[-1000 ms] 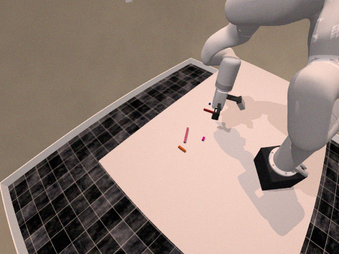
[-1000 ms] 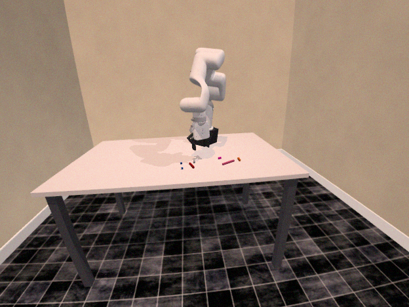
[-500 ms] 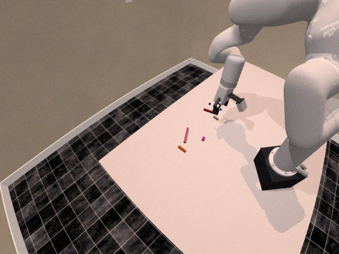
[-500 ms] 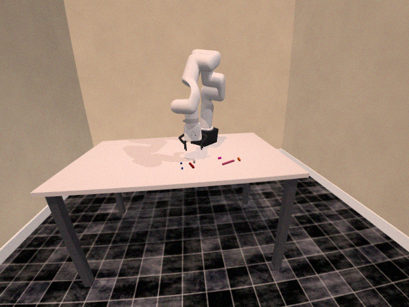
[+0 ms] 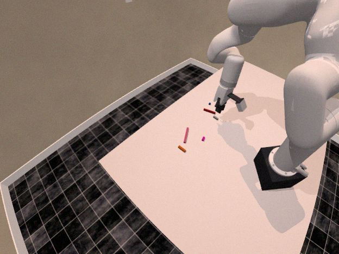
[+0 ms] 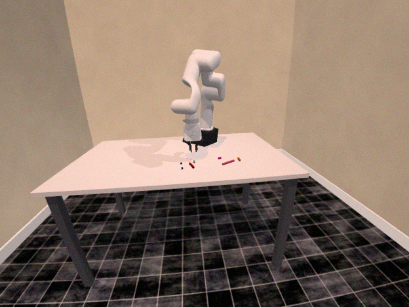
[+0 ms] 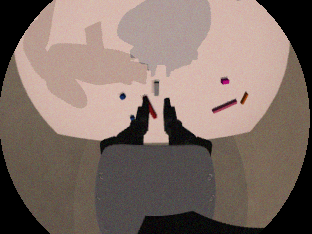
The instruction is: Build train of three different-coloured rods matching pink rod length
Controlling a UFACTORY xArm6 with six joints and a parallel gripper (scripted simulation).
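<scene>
Right now my hand is 8 cm above the grey rod and 1 cm short of it. Also, from my hand: magenta rod 16 cm to the left, 8 cm below, 3 cm behind; then blue rod 10 cm ahead, 8 cm below, 6 cm to the right; then red rod 8 cm below, 6 cm ahead, 1 cm to the right.
</scene>
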